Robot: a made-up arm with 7 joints.
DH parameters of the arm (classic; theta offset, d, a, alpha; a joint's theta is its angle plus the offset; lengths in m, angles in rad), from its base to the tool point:
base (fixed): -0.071 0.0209 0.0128 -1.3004
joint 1: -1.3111 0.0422 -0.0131 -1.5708
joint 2: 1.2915 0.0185 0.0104 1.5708
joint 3: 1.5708 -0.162 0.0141 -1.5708
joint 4: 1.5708 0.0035 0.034 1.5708
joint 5: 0 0.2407 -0.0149 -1.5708
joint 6: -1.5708 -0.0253 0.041 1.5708
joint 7: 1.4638 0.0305 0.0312 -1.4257
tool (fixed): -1.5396 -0.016 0 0
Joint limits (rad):
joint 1: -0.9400..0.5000
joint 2: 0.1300..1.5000
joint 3: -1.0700..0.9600
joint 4: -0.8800..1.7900
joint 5: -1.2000..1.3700
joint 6: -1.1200..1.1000
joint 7: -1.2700..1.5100
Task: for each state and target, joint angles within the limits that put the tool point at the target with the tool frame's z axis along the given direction. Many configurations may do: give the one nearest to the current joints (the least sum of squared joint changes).
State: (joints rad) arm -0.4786 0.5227 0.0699 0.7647 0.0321 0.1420 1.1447
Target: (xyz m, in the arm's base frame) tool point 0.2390 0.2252 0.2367 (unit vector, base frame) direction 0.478 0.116 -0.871
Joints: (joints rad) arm -0.8256 1.5000 0.5262 0.2790 0.5409 -0.1721 1.2181
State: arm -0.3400 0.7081 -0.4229 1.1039 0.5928 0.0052 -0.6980
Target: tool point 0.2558 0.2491 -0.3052 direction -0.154 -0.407 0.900
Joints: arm -0.2366 1.0063 -0.4299 0.6858 0.6867 -0.1035 -0.5342
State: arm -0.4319 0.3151 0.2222 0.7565 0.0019 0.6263 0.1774
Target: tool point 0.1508 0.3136 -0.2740 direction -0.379 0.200 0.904
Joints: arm 0.0241 0.2974 0.8302 0.3245 -0.4976 1.0783 -0.2576
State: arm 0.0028 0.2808 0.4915 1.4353 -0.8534 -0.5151 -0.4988
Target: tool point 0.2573 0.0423 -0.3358 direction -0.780 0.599 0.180
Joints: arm -0.2715 0.1300 -0.2509 0.9281 -0.5656 -0.7233 -0.6042
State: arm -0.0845 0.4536 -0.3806 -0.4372 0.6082 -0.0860 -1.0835
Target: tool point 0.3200 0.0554 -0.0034 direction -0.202 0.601 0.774
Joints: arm -0.1136 1.0827 0.1992 -0.4417 -0.2381 -0.0555 -1.2700
